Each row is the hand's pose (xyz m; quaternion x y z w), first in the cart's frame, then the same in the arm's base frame.
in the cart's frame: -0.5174 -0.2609 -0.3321 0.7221 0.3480 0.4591 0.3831
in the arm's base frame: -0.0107 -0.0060 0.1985 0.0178 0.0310 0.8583 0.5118
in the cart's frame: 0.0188 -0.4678 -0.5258 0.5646 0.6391 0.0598 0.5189
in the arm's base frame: 0.0547 -0.0531 0.7997 0.1891 0.0554 0.4829 0.8532
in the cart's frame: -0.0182 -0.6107 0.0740 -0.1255 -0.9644 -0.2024 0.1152
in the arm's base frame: -0.5178 -0.2453 0.6698 -0.1775 0.7112 0.1337 0.6670
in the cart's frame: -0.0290 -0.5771 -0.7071 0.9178 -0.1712 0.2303 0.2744
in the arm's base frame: 0.2436 -0.1571 0.8244 0.3815 -0.1995 0.8989 0.0818
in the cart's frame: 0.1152 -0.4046 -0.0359 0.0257 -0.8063 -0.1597 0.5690
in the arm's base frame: -0.4449 -0.0042 0.7642 -0.1841 0.9471 -0.0477 0.2584
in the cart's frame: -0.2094 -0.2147 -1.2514 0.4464 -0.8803 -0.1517 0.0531
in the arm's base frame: 0.8102 0.1866 0.6794 -0.4846 0.5444 -0.3289 0.6005
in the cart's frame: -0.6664 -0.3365 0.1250 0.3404 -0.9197 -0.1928 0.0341
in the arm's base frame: -0.4191 -0.1514 -0.0226 -0.4574 0.5686 -0.2222 0.6466
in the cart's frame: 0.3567 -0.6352 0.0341 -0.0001 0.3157 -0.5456 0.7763
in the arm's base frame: -0.5665 -0.1696 1.0367 0.3288 -0.4528 -0.2743 0.7820
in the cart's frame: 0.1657 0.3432 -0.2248 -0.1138 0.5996 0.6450 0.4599
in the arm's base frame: -0.2830 0.7435 0.6537 -0.6735 0.0483 0.3110 0.6688
